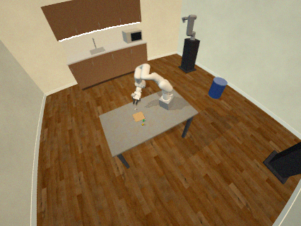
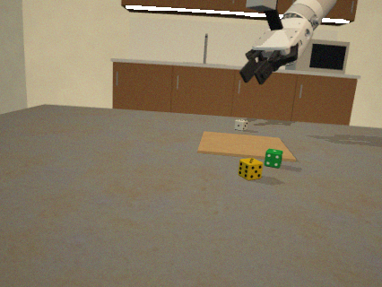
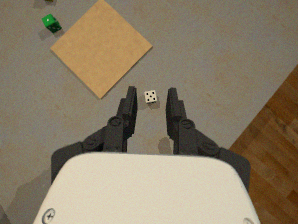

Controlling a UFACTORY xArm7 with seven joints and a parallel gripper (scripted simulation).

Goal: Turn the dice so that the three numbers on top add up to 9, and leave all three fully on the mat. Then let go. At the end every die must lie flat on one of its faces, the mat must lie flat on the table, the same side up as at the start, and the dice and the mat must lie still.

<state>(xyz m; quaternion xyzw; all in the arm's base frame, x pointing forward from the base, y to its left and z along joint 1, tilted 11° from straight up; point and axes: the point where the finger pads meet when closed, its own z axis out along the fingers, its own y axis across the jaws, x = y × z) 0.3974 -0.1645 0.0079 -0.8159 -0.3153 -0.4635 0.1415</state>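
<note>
The white die is 20 mm ahead of my hand, 20 mm to the left of it and 110 mm below it. The rest, counted from my hand: tan mat: 30 mm ahead, 160 mm to the left, 120 mm below; then green die: 10 mm behind, 250 mm to the left, 110 mm below; then yellow die: 30 mm ahead, 310 mm to the left, 110 mm below.
</note>
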